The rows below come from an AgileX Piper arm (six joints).
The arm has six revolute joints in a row. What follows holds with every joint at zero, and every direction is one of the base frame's. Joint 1 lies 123 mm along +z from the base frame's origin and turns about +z. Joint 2 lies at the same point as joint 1 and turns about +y. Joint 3 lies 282.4 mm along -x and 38.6 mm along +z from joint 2 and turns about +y. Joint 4 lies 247.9 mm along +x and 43.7 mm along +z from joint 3 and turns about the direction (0.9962, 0, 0.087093). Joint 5 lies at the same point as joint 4 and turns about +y. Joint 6 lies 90.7 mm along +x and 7.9 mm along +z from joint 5 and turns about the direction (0.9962, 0, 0.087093). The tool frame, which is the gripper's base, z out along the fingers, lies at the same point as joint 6; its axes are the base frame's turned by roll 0, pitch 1.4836 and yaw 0 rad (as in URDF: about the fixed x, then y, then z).
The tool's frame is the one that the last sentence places.
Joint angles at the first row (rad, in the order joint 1, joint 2, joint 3, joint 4, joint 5, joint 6):
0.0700, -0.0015, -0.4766, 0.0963, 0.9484, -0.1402
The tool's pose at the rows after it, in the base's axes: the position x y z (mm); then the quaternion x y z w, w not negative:
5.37 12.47 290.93 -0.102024 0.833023 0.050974 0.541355
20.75 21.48 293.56 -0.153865 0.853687 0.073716 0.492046
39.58 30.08 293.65 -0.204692 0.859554 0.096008 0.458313
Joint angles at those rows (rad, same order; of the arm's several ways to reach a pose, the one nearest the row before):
0.0701, 0.0647, -0.5206, 0.1608, 0.9741, -0.1788
0.0701, 0.1816, -0.5386, 0.2630, 1.0041, -0.3050
0.0711, 0.2974, -0.5407, 0.3650, 0.9911, -0.4475

